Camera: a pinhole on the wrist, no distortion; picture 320 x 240 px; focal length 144.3 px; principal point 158.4 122.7 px. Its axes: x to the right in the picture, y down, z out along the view. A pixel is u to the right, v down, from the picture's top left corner.
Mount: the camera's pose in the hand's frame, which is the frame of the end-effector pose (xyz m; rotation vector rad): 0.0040 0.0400 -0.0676 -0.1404 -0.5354 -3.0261
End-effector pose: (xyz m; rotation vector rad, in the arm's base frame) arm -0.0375 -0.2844 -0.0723 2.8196 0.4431 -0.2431
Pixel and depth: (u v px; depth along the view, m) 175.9 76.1 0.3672
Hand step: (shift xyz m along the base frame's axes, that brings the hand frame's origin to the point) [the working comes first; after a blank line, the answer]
In the camera's frame: 0.0445 -0.1186 0.3672

0.0399 -0.3289 -0.1561
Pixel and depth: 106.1 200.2 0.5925
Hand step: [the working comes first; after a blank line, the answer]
In the camera's frame: -0.2147 0.3182 0.5925

0.1880 -0.0495 -0.6131
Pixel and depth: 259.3 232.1 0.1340
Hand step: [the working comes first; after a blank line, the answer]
In the camera's frame: 0.0937 0.1016 0.1340

-0.0829 -0.0370 -0.0851
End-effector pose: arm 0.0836 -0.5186 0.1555 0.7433 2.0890 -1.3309
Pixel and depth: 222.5 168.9 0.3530
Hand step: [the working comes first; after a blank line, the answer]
In the camera's frame: 0.1568 0.1130 0.3530

0.1623 -0.2925 -0.0632
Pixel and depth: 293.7 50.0 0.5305
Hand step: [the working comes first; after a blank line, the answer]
In the camera's frame: 0.4974 -0.2673 0.5305

0.7018 -0.2710 -0.0883
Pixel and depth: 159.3 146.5 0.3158
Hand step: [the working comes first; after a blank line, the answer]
In the camera's frame: 0.0020 0.0521 0.3158

0.0860 -0.1855 -0.1718
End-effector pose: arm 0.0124 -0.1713 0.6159 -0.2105 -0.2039 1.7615
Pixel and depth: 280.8 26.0 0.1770
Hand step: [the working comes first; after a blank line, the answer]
In the camera's frame: 0.1501 -0.1186 0.1770

-0.1850 -0.1801 0.0231
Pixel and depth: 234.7 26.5 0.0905
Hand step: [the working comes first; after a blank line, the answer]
In the camera's frame: 0.0479 -0.0603 0.0905

-0.1111 -0.0653 -0.0290
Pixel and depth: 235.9 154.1 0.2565
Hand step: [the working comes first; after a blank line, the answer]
In the camera's frame: 0.1378 0.0558 0.2565

-0.0964 -0.1243 0.1841
